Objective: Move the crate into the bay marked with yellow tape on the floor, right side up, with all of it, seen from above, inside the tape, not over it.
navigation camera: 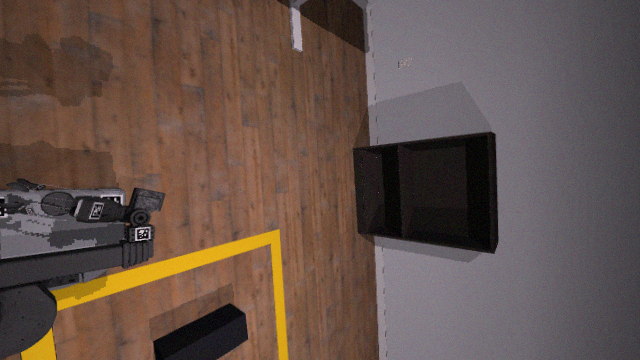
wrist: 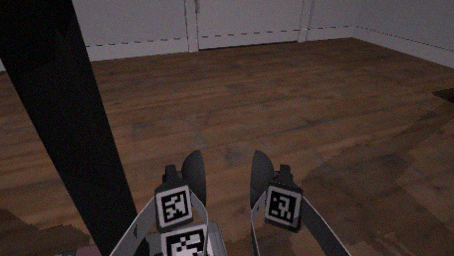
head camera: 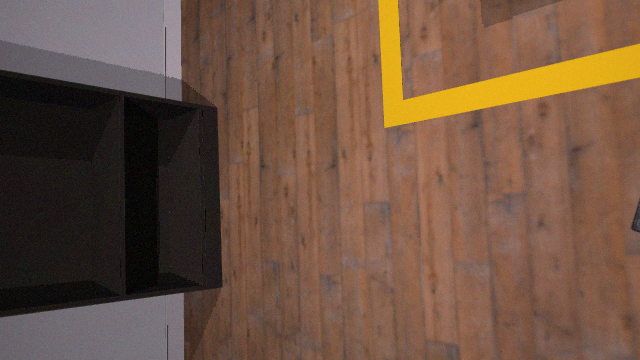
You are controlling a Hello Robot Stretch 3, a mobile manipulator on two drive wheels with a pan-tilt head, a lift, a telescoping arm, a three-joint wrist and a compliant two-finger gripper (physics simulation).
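Where they show: gripper, between the fingertips: (navigation camera: pixel 3 194) (wrist: pixel 227 169); robot's base, origin of its link: (navigation camera: pixel 58 202).
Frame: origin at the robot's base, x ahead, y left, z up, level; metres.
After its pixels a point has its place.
Note:
No thing that I can clearly tell is the crate shows. Yellow tape (head camera: pixel 392 65) @(x -0.422, y -0.970, z 0.001 m) (navigation camera: pixel 281 310) @(x -0.762, y -1.013, z 0.001 m) marks the bay on the wood floor; parts of its outline are cut off by the views. A long black box (navigation camera: pixel 210 335) @(x -0.613, y -0.475, z 0.162 m) stands inside the visible tape corner in the navigation view, its lower end cut off; I cannot tell whether it is the crate. My gripper (wrist: pixel 227 169) @(x 0.039, y 0.092, z 0.318 m) is open in the wrist view, with bare floor showing between its fingertips. In the navigation view my arm and wrist are at the left, partly over the tape.
A dark open shelf unit (head camera: pixel 212 200) @(x 0.028, y -1.888, z 0.040 m) (navigation camera: pixel 492 195) @(x -0.006, y -1.892, z 1.057 m) stands against the grey wall (head camera: pixel 75 30) @(x -0.687, y -2.273, z 0.502 m) (navigation camera: pixel 565 150) @(x 0.286, y -2.192, z 1.431 m), apart from the tape. A white leg (navigation camera: pixel 296 30) stands at the top of the navigation view. A black post (wrist: pixel 75 130) rises at the left of the wrist view.

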